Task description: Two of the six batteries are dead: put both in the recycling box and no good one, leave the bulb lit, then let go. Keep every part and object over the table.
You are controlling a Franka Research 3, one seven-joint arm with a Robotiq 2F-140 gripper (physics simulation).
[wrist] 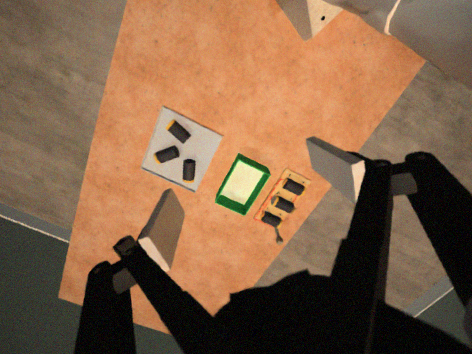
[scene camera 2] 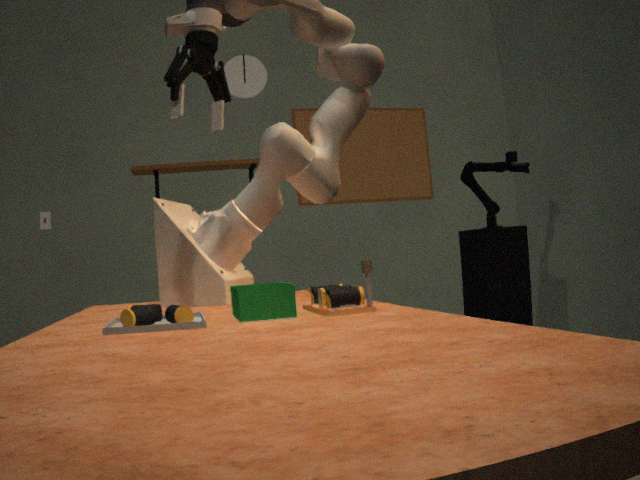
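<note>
My gripper [scene camera 2: 197, 116] [wrist: 242, 177] is open and empty, high above the table. A grey tray [scene camera 2: 111, 329] [wrist: 207, 142] holds three dark batteries with yellow ends; in the wrist view they are an upper one [wrist: 179, 131], a left one [wrist: 166, 155] and a lower right one [wrist: 189, 170]. A green recycling box [scene camera 2: 263, 301] [wrist: 225, 192] stands between the tray and the battery holder; its pale inside shows no battery. The holder [scene camera 2: 338, 311] [wrist: 302, 176] carries three batteries [wrist: 293, 186] [wrist: 284, 204] [wrist: 271, 219] in a row. A post [scene camera 2: 367, 284] [wrist: 279, 235] stands at its end; I cannot tell whether its bulb is lit.
The wooden table [scene camera 2: 320, 392] [wrist: 200, 60] bears all of these things. The arm's pale base [scene camera 2: 180, 258] stands behind the tray and box. The holder is near a table edge in the wrist view. A black stand [scene camera 2: 495, 273] with a small black arm is beyond the table.
</note>
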